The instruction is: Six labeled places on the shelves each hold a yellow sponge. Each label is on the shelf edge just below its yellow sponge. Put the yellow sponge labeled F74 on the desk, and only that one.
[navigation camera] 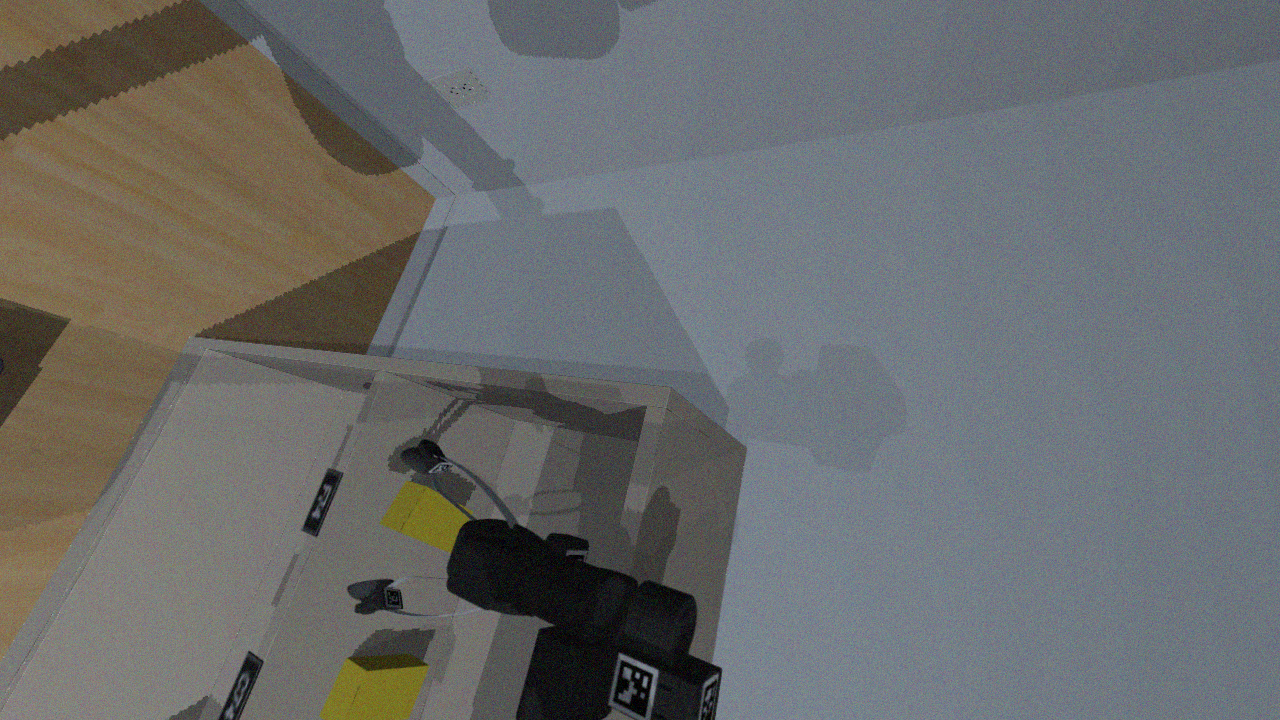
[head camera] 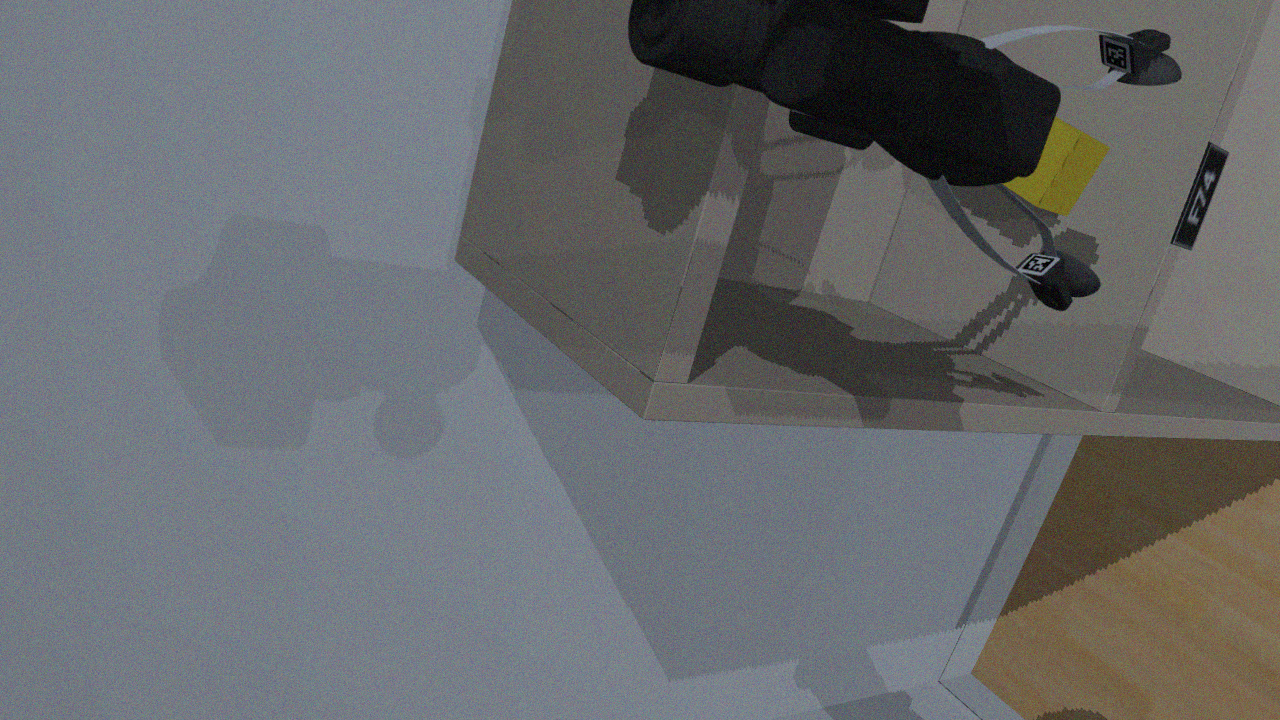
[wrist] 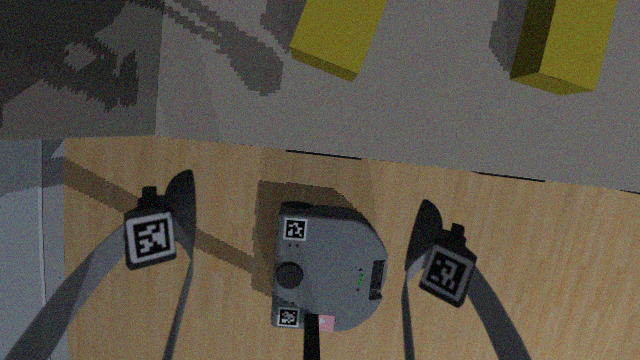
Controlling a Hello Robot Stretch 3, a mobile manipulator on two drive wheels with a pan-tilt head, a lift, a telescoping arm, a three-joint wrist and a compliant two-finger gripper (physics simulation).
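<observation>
The yellow sponge labeled F74 (head camera: 1078,170) (navigation camera: 418,514) lies on a shelf board, partly hidden by the wrist in the head and navigation views. Its black F74 label (head camera: 1200,195) (navigation camera: 322,501) is on the shelf edge. In the wrist view the left yellow sponge (wrist: 337,37) appears to be this one; it lies beyond the fingertips at the top edge. My gripper (head camera: 1107,168) (navigation camera: 396,525) (wrist: 305,211) is open and empty above the shelf board, its fingers spread wider than the sponge. The desk does not show.
A second yellow sponge (navigation camera: 375,687) (wrist: 567,55) lies on the same board, beside the F74 one, above a partly cut-off label (navigation camera: 240,685). The shelf's end panel (head camera: 572,170) (navigation camera: 707,510) stands near the wrist. My base (wrist: 330,270) is on the wooden floor in the wrist view.
</observation>
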